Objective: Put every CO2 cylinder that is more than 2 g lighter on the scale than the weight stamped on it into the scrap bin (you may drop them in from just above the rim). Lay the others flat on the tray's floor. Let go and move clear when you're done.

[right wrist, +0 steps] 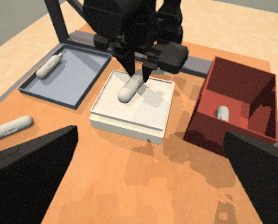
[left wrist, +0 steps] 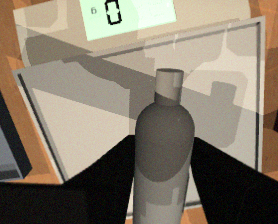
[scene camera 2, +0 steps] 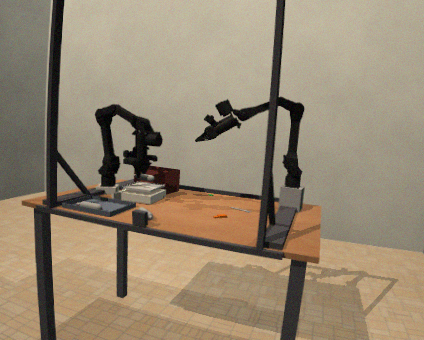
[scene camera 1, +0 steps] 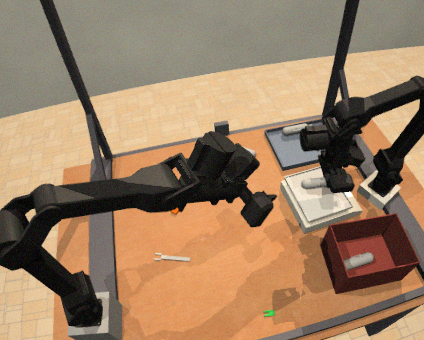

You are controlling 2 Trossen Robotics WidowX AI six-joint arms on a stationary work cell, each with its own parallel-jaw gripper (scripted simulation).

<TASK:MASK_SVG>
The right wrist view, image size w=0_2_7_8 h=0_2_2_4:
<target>my left gripper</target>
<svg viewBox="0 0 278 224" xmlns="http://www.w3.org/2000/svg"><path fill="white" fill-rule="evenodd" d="M158 11L146 16L138 16L115 38L106 39L97 35L97 33L93 38L95 48L106 51L109 48L109 43L113 43L114 52L112 56L118 60L130 77L135 73L135 52L146 55L147 59L142 64L144 83L148 81L152 70L156 70L158 67L162 71L174 75L178 74L188 59L189 54L188 47L174 42L169 42L167 46L154 44L158 40L158 34L162 36L165 24L164 19L158 18Z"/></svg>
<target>my right gripper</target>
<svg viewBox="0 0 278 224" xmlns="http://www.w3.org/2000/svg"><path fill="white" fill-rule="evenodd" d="M226 131L223 140L224 150L263 224L278 224L278 147L236 131ZM77 125L60 128L0 151L0 224L42 223L75 153L79 141Z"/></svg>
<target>red scrap bin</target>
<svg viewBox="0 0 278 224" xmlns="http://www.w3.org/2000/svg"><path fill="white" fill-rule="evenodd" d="M215 56L206 86L203 83L183 139L227 159L228 157L223 147L226 131L236 131L268 144L275 144L277 142L276 74ZM219 106L226 106L229 109L229 122L216 117L216 110Z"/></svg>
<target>blue-grey tray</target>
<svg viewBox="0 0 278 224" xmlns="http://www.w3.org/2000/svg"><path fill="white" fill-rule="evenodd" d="M63 44L17 89L22 94L77 110L112 60L112 56L108 53ZM62 53L63 56L61 57L60 64L45 79L39 79L36 76L36 72L53 55Z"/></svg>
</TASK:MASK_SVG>
